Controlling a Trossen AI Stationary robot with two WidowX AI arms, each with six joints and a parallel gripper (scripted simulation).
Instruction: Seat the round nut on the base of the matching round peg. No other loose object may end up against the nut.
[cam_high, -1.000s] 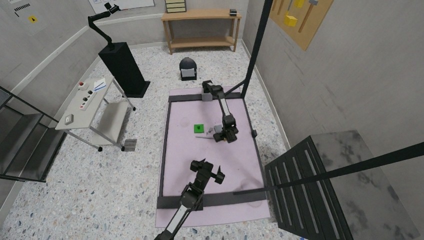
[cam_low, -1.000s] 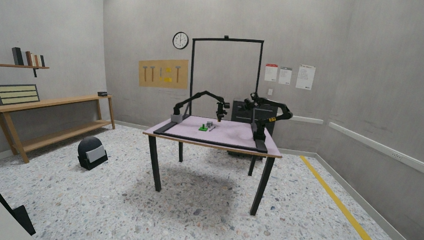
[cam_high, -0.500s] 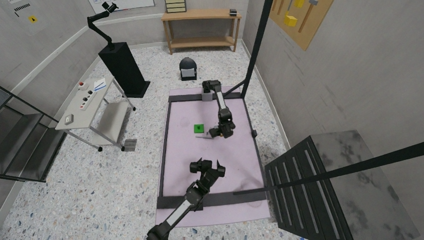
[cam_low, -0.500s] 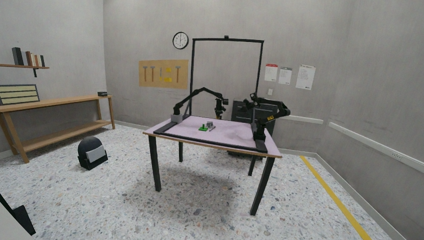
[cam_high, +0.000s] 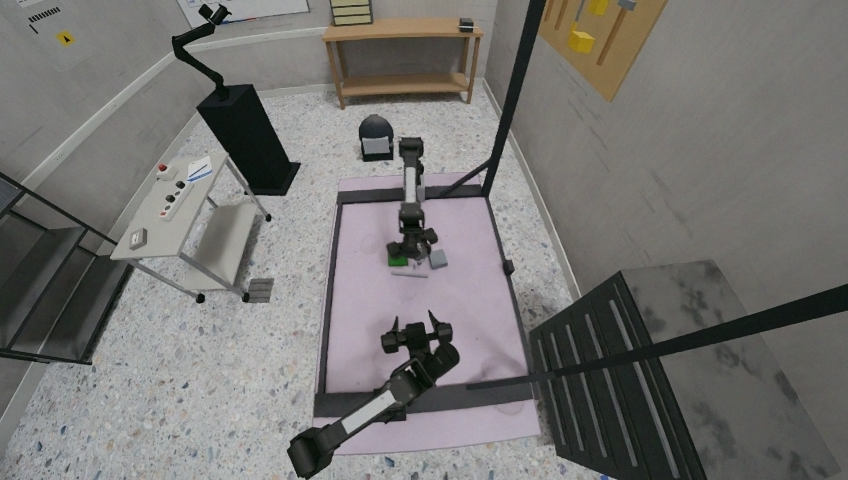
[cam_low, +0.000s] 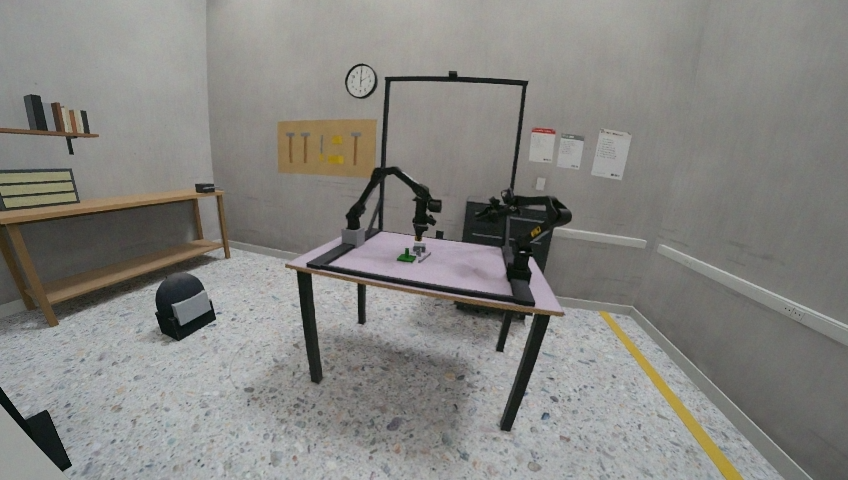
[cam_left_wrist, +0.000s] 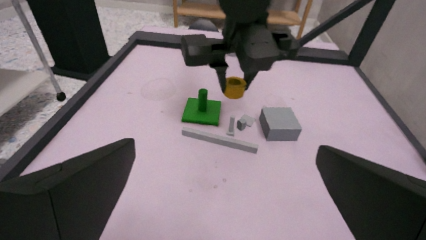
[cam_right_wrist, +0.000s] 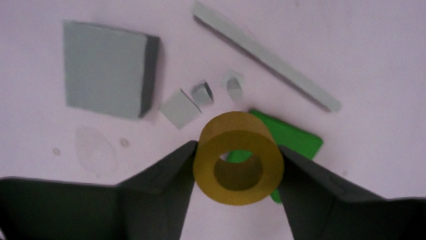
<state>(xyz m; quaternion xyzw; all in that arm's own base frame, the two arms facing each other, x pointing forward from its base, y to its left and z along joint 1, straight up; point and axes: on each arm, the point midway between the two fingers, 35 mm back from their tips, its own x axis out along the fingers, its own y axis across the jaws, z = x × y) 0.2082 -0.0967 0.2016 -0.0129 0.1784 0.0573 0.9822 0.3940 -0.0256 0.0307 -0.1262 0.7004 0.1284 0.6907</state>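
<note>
My right gripper is now 30 mm past the small grey piece and 120 mm above it. From my right hand the other things lie so: long grey bar (10 mm ahead, 50 mm to the left, 120 mm below).
</note>
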